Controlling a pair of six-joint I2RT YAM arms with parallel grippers.
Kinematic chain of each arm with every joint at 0, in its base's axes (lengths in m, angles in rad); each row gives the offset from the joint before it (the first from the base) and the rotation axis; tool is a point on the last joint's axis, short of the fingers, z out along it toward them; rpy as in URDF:
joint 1: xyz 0 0 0.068 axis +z
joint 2: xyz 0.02 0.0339 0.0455 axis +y
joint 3: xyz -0.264 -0.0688 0 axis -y
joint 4: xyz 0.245 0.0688 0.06 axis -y
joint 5: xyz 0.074 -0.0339 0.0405 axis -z
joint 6: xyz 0.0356 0 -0.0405 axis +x
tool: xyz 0 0 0 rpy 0 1.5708 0
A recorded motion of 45 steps. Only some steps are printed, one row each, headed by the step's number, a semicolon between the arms.
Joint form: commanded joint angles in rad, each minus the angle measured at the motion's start. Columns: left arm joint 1, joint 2, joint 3, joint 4, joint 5, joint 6; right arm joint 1, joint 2, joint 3, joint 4, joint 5, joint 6.
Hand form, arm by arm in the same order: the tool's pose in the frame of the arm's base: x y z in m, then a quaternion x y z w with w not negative. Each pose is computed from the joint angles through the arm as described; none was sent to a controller.
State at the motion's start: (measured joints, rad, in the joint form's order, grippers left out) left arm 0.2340 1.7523 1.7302 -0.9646 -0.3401 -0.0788; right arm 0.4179 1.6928 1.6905 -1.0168 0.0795 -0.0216
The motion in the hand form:
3: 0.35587 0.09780 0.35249 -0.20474 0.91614 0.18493 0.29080; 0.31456 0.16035 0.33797 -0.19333 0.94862 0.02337 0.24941
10: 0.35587 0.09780 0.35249 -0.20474 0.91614 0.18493 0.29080; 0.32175 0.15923 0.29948 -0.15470 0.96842 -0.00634 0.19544
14: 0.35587 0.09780 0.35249 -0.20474 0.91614 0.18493 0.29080; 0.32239 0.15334 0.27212 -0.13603 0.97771 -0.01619 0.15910
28: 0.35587 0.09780 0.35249 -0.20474 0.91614 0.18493 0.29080; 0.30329 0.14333 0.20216 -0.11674 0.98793 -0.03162 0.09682
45: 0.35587 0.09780 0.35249 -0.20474 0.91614 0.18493 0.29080; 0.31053 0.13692 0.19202 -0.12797 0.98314 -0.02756 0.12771
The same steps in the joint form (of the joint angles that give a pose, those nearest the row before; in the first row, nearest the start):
3: 0.0015 -0.0206 0.0240 -0.0027 -0.0053 -0.0126; 0.0626 0.0126 0.0106 -0.0507 0.0103 0.0771
10: 0.0015 -0.0206 0.0240 -0.0027 -0.0053 -0.0126; 0.0546 0.0629 -0.0625 -0.0538 0.0511 0.1526
14: 0.0015 -0.0206 0.0240 -0.0027 -0.0053 -0.0126; 0.0389 0.0801 -0.1396 -0.0370 0.0496 0.1827
28: 0.0015 -0.0206 0.0240 -0.0027 -0.0053 -0.0126; 0.0366 0.0809 -0.4055 0.0977 0.0439 0.2308
45: 0.0015 -0.0206 0.0240 -0.0027 -0.0053 -0.0126; 0.0107 0.0809 -0.4532 0.2121 0.0477 0.1766

